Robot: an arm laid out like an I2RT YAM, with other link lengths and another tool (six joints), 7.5 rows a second.
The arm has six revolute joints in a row. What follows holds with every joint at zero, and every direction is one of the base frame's. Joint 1 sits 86.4 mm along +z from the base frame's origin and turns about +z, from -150 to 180 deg. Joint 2 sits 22 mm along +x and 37.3 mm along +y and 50 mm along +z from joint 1 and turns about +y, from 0 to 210 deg. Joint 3 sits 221.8 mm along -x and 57.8 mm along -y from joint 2 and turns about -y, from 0 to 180 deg. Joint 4 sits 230.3 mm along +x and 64.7 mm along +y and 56.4 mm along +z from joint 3 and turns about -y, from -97 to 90 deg. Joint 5 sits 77 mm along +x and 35.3 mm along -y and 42.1 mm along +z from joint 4 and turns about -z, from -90 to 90 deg. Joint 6 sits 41.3 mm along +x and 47 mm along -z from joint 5 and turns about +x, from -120 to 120 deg. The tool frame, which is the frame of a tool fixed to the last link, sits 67 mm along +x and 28 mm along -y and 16 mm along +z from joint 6; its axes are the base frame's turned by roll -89.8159, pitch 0.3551 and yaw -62.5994 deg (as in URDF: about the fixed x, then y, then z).
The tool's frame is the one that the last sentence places.
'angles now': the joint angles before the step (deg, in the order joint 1, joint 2, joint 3, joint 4, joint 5, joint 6). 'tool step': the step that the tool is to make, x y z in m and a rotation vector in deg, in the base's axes. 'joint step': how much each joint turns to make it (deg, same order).
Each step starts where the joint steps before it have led.
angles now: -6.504 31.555 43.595 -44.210 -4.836 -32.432
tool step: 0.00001 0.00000 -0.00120 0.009 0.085 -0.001
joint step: 0.002 -0.091 -0.264 0.088 0.003 0.001
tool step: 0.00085 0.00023 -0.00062 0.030 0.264 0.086
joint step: 0.085 0.353 0.087 0.001 -0.001 0.000
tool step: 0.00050 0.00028 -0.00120 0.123 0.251 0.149
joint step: -0.001 0.174 -0.089 0.000 -0.177 -0.002
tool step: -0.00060 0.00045 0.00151 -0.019 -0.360 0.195
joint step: 0.001 -0.264 0.090 -0.001 -0.175 -0.087
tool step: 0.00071 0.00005 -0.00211 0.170 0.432 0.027
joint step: 0.003 0.265 -0.176 0.002 -0.086 0.089
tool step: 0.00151 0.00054 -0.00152 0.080 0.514 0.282
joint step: 0.084 0.613 0.085 -0.001 -0.178 -0.090
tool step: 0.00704 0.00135 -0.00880 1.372 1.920 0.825
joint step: -0.086 2.453 -0.348 0.787 -1.402 0.437
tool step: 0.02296 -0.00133 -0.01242 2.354 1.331 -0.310
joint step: 0.087 6.674 -0.528 5.876 -0.970 2.021
